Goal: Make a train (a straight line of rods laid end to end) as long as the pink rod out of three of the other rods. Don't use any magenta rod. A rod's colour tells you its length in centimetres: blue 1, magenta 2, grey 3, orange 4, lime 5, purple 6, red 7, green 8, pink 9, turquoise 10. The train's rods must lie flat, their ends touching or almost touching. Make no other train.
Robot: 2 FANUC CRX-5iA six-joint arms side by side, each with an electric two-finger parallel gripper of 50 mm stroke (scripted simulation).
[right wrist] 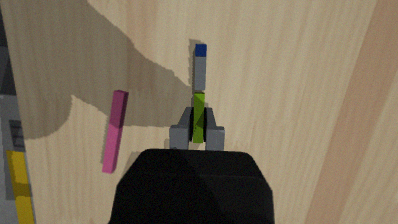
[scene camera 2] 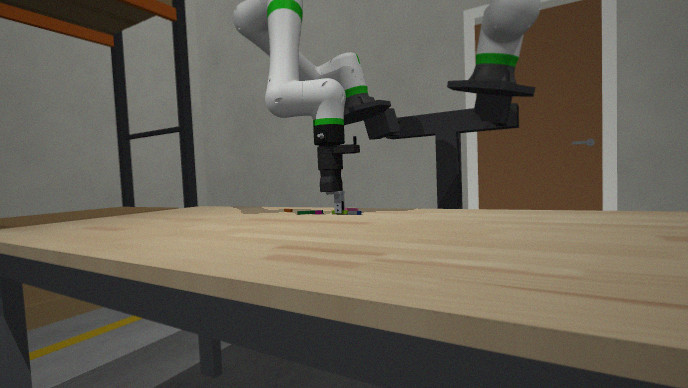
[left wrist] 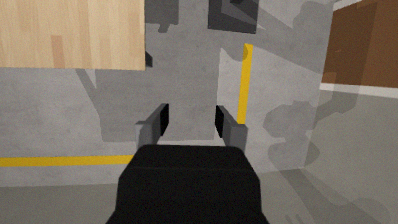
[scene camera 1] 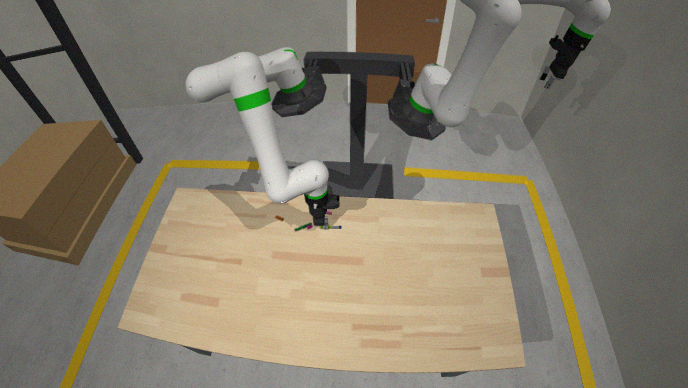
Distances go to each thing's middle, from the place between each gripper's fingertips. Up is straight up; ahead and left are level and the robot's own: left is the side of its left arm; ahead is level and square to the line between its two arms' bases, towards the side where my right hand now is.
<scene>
My right hand (scene camera 2: 339,212) is 8 cm past the pink rod (right wrist: 119,102), 4 cm to the left of it and 2 cm above it.
The pink rod is 86 cm to the right of my left hand, 65 cm below it and 43 cm ahead of it.
</scene>
